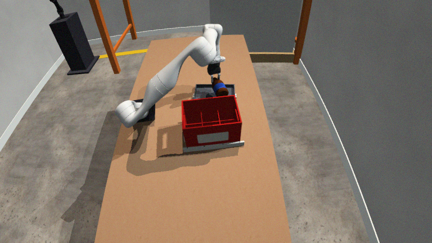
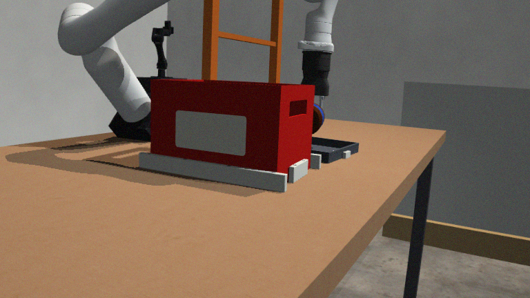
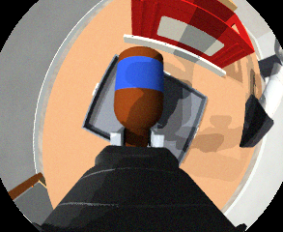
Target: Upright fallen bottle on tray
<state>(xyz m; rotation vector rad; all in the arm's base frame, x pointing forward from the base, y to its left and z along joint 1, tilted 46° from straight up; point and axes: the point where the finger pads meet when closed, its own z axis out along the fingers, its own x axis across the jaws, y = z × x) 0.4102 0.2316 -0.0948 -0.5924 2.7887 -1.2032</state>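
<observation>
Now: hand 5 cm to the left of the brown bottle, 2 cm short of it and 1 cm above it. From my hand the other things lie so: dark grey tray 8 cm below, 4 cm to the right, 1 cm behind; red crate 32 cm to the right, 2 cm behind, 1 cm below.
</observation>
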